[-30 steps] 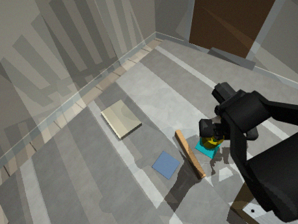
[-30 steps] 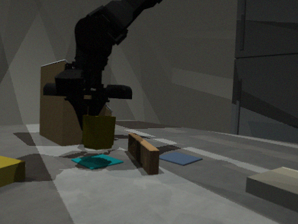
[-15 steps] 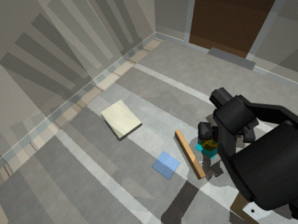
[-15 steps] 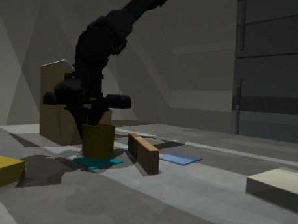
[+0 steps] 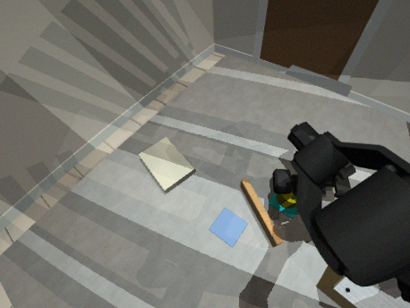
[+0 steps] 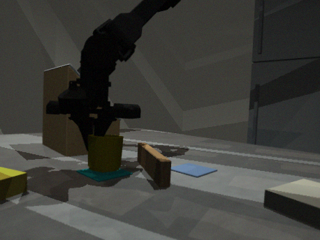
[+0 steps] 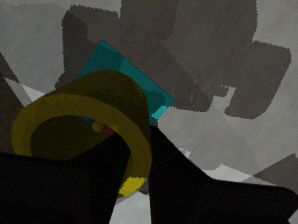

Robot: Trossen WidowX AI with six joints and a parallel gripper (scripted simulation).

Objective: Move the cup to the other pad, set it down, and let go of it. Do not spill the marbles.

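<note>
Now: gripper tip 2 cm short of the cup and 1 cm to the right of it. The rest, counted from my gripper tip: beige slab: 42 cm ahead, 14 cm to the left, 3 cm below; wooden bar: 7 cm ahead, 10 cm to the left, 3 cm below; teal pad: 2 cm ahead, 2 cm to the left, 5 cm below.
</note>
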